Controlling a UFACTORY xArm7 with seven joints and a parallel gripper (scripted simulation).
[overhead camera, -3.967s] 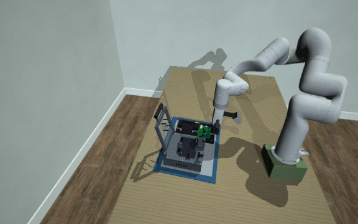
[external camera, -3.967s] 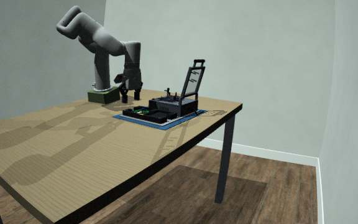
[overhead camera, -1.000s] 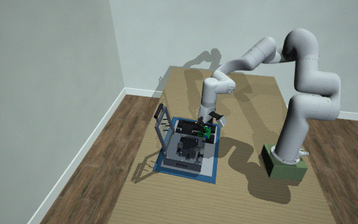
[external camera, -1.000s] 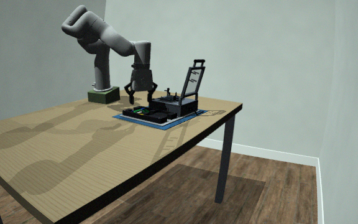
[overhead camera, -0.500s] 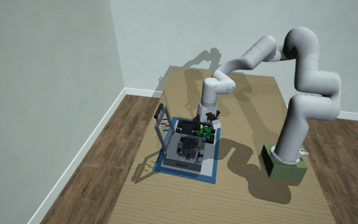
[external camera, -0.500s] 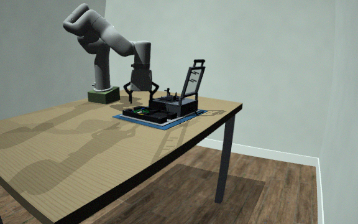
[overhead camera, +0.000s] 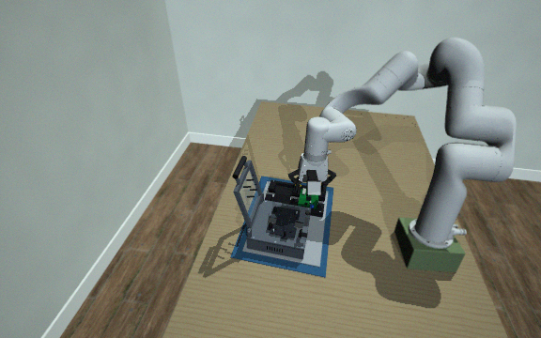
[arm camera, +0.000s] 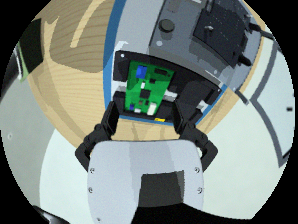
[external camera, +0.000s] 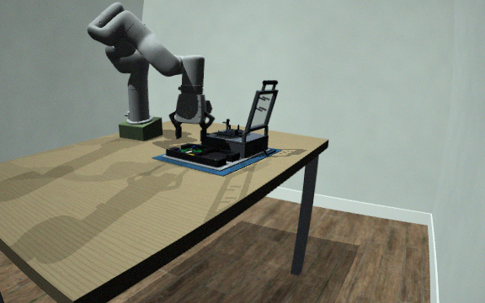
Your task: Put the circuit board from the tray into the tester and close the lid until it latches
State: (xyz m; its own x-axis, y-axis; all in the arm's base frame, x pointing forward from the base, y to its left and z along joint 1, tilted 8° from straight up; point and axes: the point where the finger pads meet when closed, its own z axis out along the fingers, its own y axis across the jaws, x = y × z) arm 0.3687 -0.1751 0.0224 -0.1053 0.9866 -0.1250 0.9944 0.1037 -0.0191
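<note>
My hand is 50 mm above the green circuit board. From my hand the other things lie so: lid 210 mm ahead, 140 mm to the left, 110 mm above; then tester plate 160 mm to the left, 90 mm ahead.
</note>
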